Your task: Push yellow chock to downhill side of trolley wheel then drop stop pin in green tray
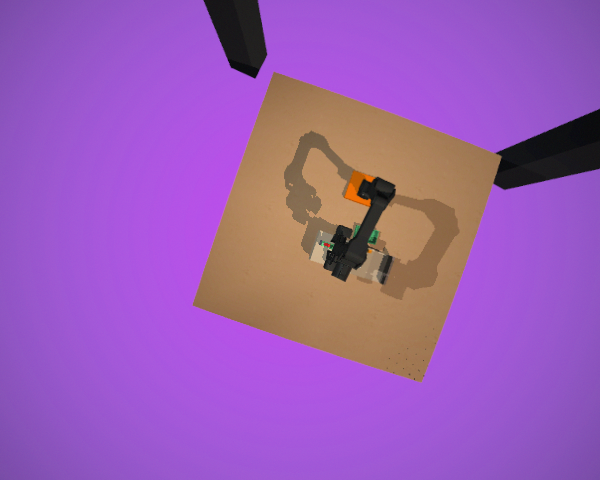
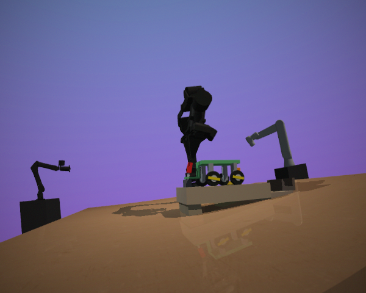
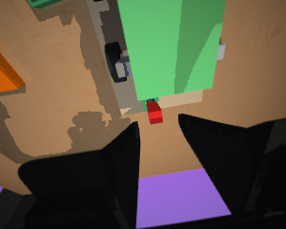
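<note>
The red-headed stop pin is 50 mm below my gripper tip and 20 mm to the right of it. From my gripper tip the other things lie so: trolley 80 mm to the left, 70 mm below, 10 mm ahead; dark end block 340 mm to the left, 150 mm below, 20 mm behind; yellow chock 160 mm to the left, 90 mm below, 60 mm behind.
</note>
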